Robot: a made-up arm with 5 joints. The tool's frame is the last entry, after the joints. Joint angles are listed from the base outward.
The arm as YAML. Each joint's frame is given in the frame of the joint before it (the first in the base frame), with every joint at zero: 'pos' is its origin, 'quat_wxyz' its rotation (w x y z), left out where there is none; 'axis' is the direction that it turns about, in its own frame. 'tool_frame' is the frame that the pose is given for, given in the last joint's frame.
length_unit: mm
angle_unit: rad
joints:
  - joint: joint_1
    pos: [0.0, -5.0, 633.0]
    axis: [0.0, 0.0, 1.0]
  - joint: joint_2
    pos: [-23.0, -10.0, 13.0]
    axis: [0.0, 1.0, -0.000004]
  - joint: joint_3
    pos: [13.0, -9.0, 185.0]
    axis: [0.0, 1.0, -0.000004]
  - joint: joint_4
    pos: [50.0, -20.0, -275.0]
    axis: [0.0, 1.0, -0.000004]
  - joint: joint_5
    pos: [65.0, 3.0, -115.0]
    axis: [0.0, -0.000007, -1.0]
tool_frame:
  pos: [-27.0, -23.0, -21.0]
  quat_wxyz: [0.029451, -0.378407, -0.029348, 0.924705]
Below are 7 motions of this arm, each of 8 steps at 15 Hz.
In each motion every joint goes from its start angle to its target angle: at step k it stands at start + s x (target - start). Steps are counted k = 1, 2, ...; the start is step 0. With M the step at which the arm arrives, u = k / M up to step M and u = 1 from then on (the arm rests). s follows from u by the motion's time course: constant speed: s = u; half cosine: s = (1 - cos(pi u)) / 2; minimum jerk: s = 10 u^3 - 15 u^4 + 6 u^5.
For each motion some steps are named. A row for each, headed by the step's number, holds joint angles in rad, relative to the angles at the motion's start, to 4 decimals.
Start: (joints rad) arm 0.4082 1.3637 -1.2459 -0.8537 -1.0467
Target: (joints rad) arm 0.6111 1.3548 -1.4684 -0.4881 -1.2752
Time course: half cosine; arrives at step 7
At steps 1, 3, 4, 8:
1: 0.0100 -0.0004 -0.0110 0.0181 -0.0113
3: 0.0789 -0.0035 -0.0865 0.1421 -0.0888
4: 0.1240 -0.0054 -0.1360 0.2235 -0.1397
8: 0.2029 -0.0089 -0.2225 0.3656 -0.2285

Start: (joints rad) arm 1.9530 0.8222 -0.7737 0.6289 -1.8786
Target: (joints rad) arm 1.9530 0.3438 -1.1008 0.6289 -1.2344
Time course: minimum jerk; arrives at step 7
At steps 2, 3, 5, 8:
2: 0.0000 -0.0692 -0.0473 0.0000 0.0932
3: 0.0000 -0.1760 -0.1203 0.0000 0.2370
5: 0.0000 -0.4092 -0.2798 0.0000 0.5510
8: 0.0000 -0.4784 -0.3271 0.0000 0.6442

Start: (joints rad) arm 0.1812 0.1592 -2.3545 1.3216 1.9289
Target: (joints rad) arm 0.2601 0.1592 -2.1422 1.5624 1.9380
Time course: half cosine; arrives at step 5
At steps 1, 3, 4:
1: 0.0075 0.0000 0.0203 0.0230 0.0009
3: 0.0516 0.0000 0.1390 0.1576 0.0060
4: 0.0714 0.0000 0.1920 0.2178 0.0082

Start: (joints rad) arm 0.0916 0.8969 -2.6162 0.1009 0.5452
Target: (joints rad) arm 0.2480 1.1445 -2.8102 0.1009 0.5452
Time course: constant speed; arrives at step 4
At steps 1, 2, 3, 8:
1: 0.0391 0.0619 -0.0485 0.0000 0.0000
2: 0.0782 0.1238 -0.0970 0.0000 0.0000
3: 0.1173 0.1857 -0.1455 0.0000 0.0000
8: 0.1564 0.2476 -0.1940 0.0000 0.0000

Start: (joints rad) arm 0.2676 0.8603 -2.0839 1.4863 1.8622
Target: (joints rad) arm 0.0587 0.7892 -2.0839 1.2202 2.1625
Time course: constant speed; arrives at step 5
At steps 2, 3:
2: -0.0836 -0.0284 0.0000 -0.1064 0.1201
3: -0.1253 -0.0427 0.0000 -0.1597 0.1802

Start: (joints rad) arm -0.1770 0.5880 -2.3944 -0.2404 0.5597
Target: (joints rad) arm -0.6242 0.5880 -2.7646 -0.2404 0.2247
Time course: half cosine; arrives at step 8
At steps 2, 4, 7, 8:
2: -0.0655 0.0000 -0.0542 0.0000 -0.0491
4: -0.2236 0.0000 -0.1851 0.0000 -0.1675
7: -0.4302 0.0000 -0.3561 0.0000 -0.3222
8: -0.4472 0.0000 -0.3702 0.0000 -0.3350

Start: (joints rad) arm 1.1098 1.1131 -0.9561 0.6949 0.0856
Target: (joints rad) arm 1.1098 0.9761 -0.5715 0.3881 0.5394
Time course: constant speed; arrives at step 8
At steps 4, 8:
4: 0.0000 -0.0685 0.1923 -0.1534 0.2269
8: 0.0000 -0.1370 0.3846 -0.3068 0.4538

